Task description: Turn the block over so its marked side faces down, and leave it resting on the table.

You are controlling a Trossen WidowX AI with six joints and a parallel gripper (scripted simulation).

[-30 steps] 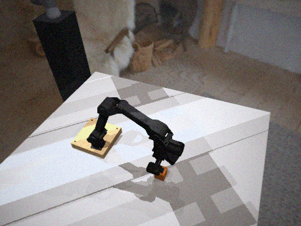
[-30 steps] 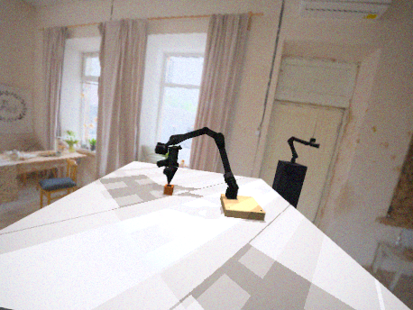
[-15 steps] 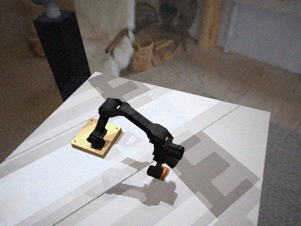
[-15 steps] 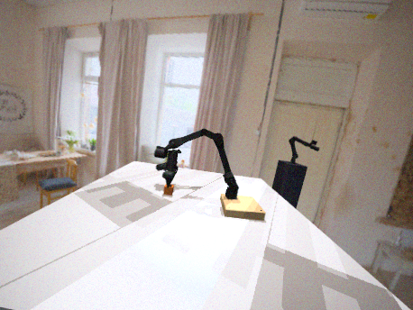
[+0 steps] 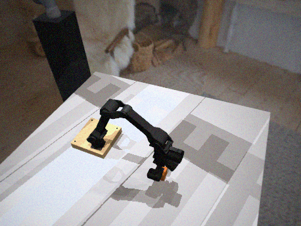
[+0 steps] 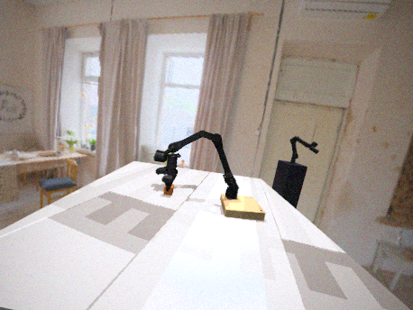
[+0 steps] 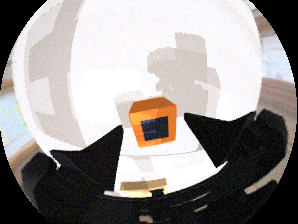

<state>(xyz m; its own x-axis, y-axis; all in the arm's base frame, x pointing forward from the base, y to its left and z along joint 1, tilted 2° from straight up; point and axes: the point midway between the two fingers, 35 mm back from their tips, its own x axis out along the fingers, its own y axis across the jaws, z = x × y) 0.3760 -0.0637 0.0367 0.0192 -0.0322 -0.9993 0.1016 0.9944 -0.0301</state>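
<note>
Now: gripper tip 1 cm below the orange block.
</note>
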